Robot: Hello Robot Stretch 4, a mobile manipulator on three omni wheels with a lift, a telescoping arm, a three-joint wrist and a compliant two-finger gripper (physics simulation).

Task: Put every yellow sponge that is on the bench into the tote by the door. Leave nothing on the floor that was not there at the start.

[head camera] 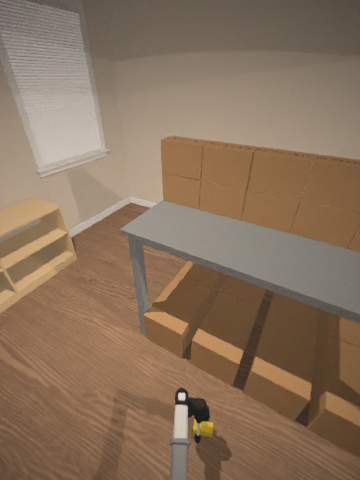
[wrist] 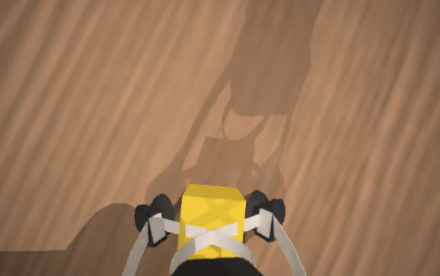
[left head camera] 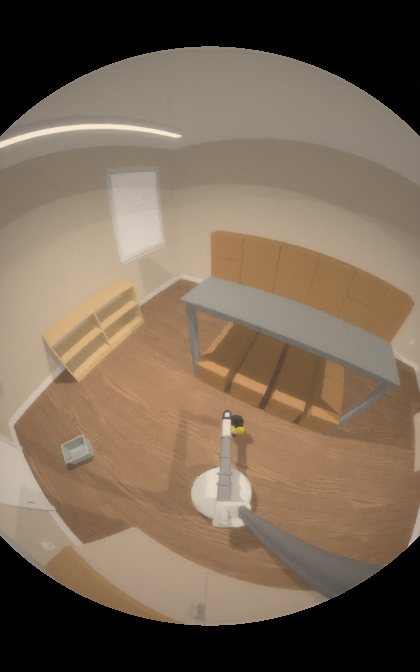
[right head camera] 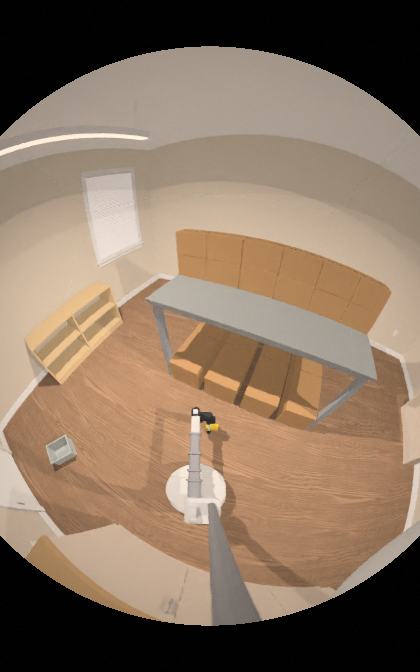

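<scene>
The yellow sponge (head camera: 207, 428) (left head camera: 240, 430) (right head camera: 214, 427) (wrist: 212, 207) is a small block low over the wooden floor, in front of the bench. My gripper (head camera: 199, 430) (left head camera: 236, 430) (right head camera: 210, 428) (wrist: 210, 208) is shut on it, with one black fingertip against each side in the wrist view. The views do not show whether its underside touches the floor. The bench (head camera: 225, 245) (left head camera: 290, 320) (right head camera: 260, 312) has a grey top and legs. The grey tote (left head camera: 81, 457) (right head camera: 63, 457) stands open on the floor at the left, near the white door (left head camera: 20, 477) (right head camera: 17, 485).
Brown padded blocks (head camera: 215, 350) (left head camera: 255, 392) (right head camera: 227, 390) lie under the bench, and a brown panel (head camera: 225, 165) (left head camera: 257, 262) (right head camera: 225, 257) stands behind it. A low wooden shelf unit (head camera: 32, 209) (left head camera: 90, 301) (right head camera: 70, 306) stands by the left wall, under the window.
</scene>
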